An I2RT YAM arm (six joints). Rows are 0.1 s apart.
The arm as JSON. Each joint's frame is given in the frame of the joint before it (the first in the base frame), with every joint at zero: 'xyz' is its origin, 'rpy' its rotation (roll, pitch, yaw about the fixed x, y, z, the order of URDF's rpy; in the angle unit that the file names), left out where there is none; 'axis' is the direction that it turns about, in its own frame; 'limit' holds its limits. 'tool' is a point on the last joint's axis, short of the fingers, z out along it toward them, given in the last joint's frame.
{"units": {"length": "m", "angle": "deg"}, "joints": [
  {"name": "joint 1", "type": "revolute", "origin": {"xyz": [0.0, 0.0, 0.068]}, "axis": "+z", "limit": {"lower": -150.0, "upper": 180.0}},
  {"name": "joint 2", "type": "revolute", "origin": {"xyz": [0.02, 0.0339, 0.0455]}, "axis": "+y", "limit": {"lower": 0.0, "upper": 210.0}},
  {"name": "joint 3", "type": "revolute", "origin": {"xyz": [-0.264, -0.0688, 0.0]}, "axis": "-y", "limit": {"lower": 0.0, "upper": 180.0}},
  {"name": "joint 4", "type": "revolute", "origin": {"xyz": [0.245, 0.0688, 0.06]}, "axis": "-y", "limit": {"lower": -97.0, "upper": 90.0}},
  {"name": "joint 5", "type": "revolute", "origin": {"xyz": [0.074, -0.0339, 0.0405]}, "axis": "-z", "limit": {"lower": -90.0, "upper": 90.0}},
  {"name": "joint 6", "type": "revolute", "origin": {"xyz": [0.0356, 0.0, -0.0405]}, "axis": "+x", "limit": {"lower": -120.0, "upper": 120.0}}
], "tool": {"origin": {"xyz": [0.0, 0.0, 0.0], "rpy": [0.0, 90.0, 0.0]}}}
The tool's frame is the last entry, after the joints.
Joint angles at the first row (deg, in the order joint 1, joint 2, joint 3, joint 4, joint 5, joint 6):
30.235 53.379 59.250 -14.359 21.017 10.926
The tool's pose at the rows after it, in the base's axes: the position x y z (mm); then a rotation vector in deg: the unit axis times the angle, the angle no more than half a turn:
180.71 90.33 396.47 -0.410 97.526 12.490
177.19 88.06 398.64 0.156 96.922 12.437
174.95 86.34 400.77 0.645 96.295 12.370
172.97 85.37 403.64 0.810 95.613 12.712
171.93 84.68 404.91 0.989 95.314 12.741
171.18 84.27 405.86 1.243 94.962 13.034
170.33 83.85 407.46 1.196 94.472 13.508
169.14 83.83 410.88 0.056 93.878 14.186
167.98 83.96 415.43 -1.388 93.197 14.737
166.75 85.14 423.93 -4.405 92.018 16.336
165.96 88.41 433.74 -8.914 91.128 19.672
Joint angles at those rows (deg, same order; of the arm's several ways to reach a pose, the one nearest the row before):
30.257 52.461 59.160 -14.499 21.474 10.990
30.279 51.643 59.150 -14.684 21.925 11.073
30.234 51.116 59.216 -14.625 22.279 11.074
30.279 50.747 59.473 -14.503 22.269 11.074
30.278 50.539 59.582 -14.503 22.386 11.074
30.286 50.367 59.590 -14.294 22.390 11.252
30.250 50.188 59.680 -14.003 22.066 11.270
30.235 50.093 60.180 -13.889 20.975 10.649
30.237 50.120 60.968 -13.885 19.791 9.743
30.226 50.482 62.609 -13.908 16.952 8.304
30.322 51.343 64.948 -14.588 12.114 7.239

